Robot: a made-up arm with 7 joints.
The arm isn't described. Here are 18 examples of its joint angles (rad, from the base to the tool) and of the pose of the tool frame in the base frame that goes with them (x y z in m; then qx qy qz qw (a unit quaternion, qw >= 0)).
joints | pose
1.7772 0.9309 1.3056 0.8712 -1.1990 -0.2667 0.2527 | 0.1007 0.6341 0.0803 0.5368 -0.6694 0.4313 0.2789
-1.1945 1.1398 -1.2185 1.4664 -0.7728 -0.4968 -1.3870 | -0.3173 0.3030 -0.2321 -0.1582 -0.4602 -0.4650 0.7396
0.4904 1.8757 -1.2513 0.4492 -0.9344 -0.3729 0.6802 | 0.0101 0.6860 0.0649 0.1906 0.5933 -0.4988 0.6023
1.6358 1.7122 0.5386 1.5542 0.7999 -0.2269 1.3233 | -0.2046 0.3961 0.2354 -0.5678 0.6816 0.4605 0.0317
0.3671 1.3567 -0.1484 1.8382 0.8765 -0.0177 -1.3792 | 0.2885 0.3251 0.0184 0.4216 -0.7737 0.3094 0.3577
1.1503 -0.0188 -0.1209 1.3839 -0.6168 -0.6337 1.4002 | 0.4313 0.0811 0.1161 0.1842 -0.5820 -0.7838 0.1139
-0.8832 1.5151 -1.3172 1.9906 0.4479 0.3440 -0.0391 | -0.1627 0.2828 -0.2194 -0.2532 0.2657 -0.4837 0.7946
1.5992 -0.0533 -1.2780 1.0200 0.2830 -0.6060 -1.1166 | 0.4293 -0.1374 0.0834 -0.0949 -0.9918 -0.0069 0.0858
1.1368 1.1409 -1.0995 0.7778 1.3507 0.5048 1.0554 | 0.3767 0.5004 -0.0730 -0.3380 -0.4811 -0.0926 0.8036
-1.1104 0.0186 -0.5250 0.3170 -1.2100 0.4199 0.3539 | -0.4749 0.0873 -0.3226 -0.2950 0.4630 -0.6587 0.5145
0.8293 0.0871 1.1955 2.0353 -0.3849 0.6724 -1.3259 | 0.1689 0.3758 -0.0261 0.5134 -0.1615 0.8349 0.1156
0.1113 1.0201 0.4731 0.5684 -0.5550 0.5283 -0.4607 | 0.1622 0.6167 -0.2038 0.7720 -0.0206 0.0452 0.6336
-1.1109 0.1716 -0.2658 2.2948 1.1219 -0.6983 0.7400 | -0.0057 0.0832 -0.2361 -0.4380 -0.7505 0.2445 0.4302
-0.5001 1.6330 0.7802 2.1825 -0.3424 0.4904 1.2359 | 0.2312 0.2385 0.0721 0.3857 -0.1559 -0.7020 0.5780
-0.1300 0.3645 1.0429 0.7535 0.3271 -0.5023 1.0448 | 0.0457 0.4613 -0.4196 0.0563 -0.6941 0.0741 0.7138
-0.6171 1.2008 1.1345 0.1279 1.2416 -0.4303 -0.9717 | -0.0906 0.6749 -0.1547 0.6499 -0.2355 0.7196 0.0660
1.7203 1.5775 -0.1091 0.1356 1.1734 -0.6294 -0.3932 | -0.0054 0.7018 0.0385 -0.3017 0.6125 -0.7070 0.1844
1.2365 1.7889 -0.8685 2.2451 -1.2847 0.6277 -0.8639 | 0.1839 0.2693 0.0906 -0.7869 0.3541 0.2002 0.4641
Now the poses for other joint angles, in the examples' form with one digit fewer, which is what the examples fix.
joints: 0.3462 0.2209 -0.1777 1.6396 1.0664 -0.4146 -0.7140
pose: 0.361 0.132 -0.165 -0.192 -0.688 0.511 0.478
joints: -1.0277 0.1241 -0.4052 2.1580 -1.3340 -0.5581 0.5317
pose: -0.009 0.044 -0.264 -0.120 -0.502 -0.739 0.433
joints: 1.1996 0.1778 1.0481 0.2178 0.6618 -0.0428 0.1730
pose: 0.530 0.277 -0.173 -0.373 -0.573 0.613 0.396
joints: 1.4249 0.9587 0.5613 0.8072 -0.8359 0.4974 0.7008
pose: 0.216 0.590 0.147 0.359 -0.598 0.191 0.691
